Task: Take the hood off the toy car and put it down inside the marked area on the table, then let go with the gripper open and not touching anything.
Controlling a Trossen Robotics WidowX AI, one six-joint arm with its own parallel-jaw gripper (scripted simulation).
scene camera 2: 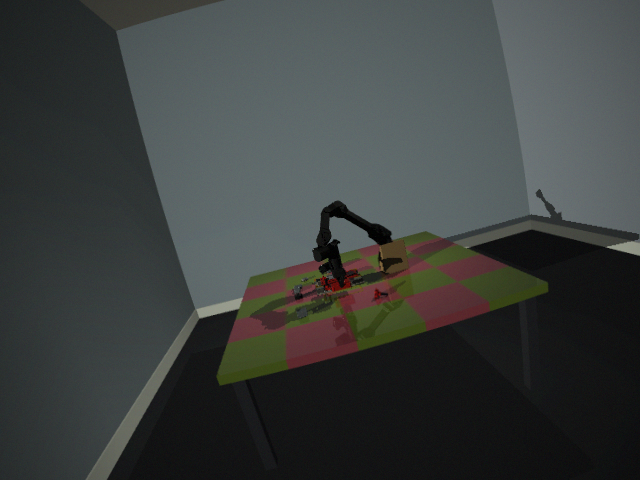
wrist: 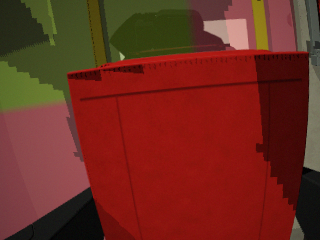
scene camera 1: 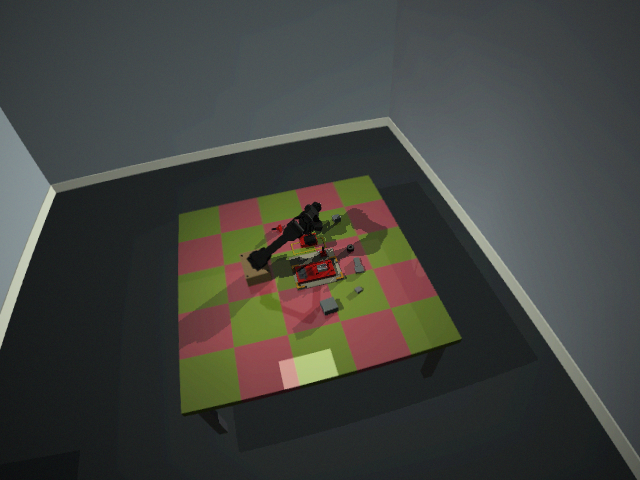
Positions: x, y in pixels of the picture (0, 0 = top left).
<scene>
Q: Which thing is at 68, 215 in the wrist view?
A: The gripper.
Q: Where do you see a red hood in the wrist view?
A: At 212, 138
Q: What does the gripper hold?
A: A red hood.
</scene>
